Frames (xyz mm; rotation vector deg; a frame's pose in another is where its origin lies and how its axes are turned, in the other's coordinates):
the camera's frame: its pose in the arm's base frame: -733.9 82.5 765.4 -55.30 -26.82 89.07
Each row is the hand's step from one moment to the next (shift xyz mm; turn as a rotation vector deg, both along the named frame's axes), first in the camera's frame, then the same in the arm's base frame.
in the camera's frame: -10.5 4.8 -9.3 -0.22 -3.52 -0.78
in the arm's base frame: 4.1 -13.1 -5.7 2.77 0.44 2.27
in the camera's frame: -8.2 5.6 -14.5 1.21 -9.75 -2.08
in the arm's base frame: 7.7 -12.2 -10.0 7.68 2.96 5.76
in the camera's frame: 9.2 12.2 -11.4 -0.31 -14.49 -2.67
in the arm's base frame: 1.7 3.4 -18.7 11.01 2.49 9.47
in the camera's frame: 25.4 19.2 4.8 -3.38 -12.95 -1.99
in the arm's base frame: -14.8 20.7 -19.7 9.44 -0.63 9.68
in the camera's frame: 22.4 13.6 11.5 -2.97 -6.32 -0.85
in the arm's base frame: -16.8 20.6 -10.7 4.47 -1.53 5.21
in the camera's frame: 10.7 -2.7 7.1 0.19 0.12 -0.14
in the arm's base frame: -3.6 12.3 2.7 0.04 0.12 -0.23
